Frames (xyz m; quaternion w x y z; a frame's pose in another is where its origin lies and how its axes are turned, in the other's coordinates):
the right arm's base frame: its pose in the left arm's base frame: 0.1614 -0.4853 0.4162 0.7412 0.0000 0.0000 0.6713
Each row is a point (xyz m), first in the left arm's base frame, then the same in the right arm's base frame.
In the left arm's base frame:
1: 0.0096 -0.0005 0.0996
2: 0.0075 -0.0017 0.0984
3: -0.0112 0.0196 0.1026
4: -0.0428 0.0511 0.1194
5: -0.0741 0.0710 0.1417
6: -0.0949 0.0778 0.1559
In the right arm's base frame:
1: 0.4674 0.1989 -0.3166
2: 0.4660 0.2009 -0.3178
3: 0.4854 0.2216 -0.3136
4: 0.5136 0.2562 -0.2968
5: 0.5303 0.2893 -0.2745
6: 0.5350 0.3106 -0.2603

